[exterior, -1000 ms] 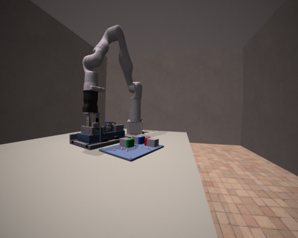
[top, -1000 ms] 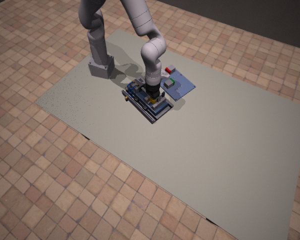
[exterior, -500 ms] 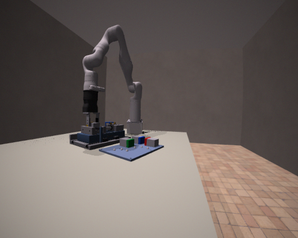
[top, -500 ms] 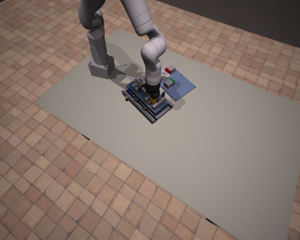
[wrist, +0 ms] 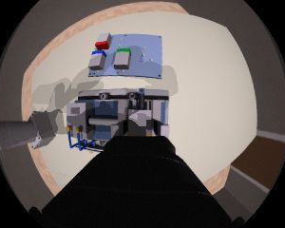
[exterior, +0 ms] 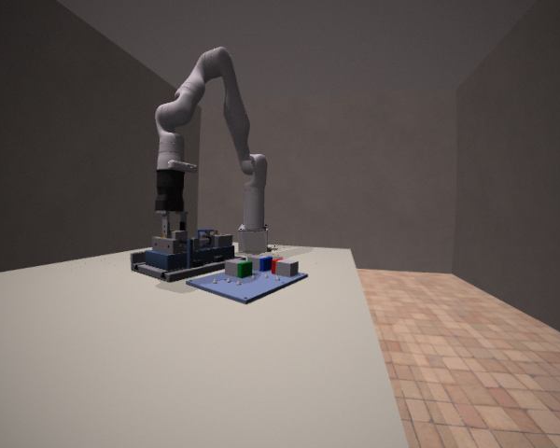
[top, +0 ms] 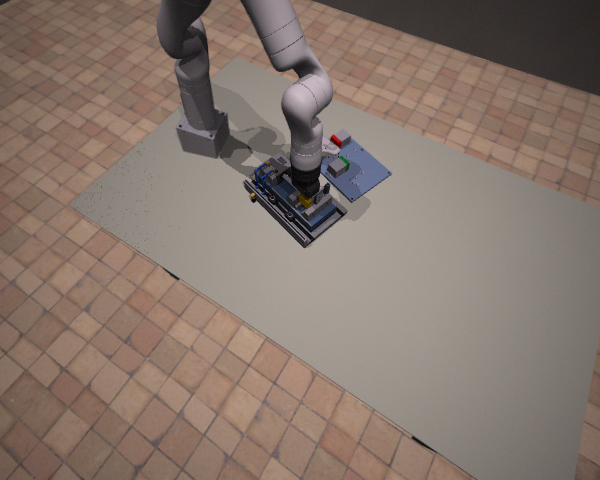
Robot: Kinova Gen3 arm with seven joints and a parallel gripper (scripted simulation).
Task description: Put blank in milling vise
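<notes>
Right now the yellow-ended blank is 3 cm below my hand. Round my hand: green-ended blank (4 cm behind, 19 cm to the left, 10 cm below); fixed jaw (3 cm ahead, 5 cm below); milling vise (7 cm behind, 1 cm to the left, 8 cm below).
</notes>
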